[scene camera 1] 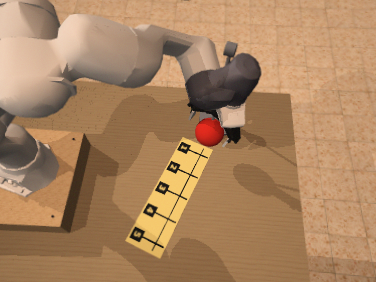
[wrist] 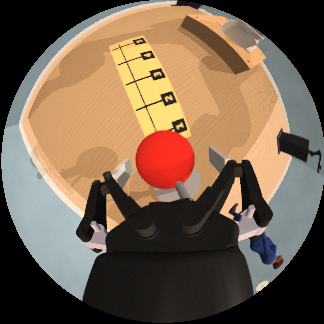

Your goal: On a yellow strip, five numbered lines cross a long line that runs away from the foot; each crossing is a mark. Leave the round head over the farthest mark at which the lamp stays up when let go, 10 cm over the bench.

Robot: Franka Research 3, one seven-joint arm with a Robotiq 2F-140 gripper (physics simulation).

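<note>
The lamp's round red head (scene camera 1: 209, 132) (wrist: 165, 159) shows just off the mark 1 end of the yellow strip (scene camera 1: 177, 185) (wrist: 149, 90), and in the wrist view it overlaps that end. The lamp's grey stem (wrist: 183, 190) runs from the head toward the gripper body. Part of the round grey foot (wrist: 195, 180) shows behind the head and stem. Numbers 1 to 5 run along the strip, 1 nearest the head. My gripper (scene camera 1: 209, 129) (wrist: 169, 159) is open, with one finger on each side of the head and visible gaps between. The head's height cannot be told.
The robot's base stands on a wooden block (scene camera 1: 45, 205) (wrist: 215, 44) on the wooden bench (scene camera 1: 250, 225) (wrist: 85, 115), at the left in the scene view. My arm reaches over the bench's back part. Arm and lamp shadows lie on the bench. A dark object (wrist: 294, 145) stands beyond the bench.
</note>
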